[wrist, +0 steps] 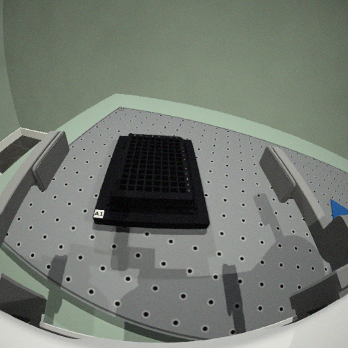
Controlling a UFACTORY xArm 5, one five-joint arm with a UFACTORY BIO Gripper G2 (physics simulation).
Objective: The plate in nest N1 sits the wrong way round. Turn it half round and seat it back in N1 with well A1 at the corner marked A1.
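Labels:
I see a black well plate [153, 173], and it is 20 cm from the lens. A black nest [127, 216] is here too, 18 cm from the lens.

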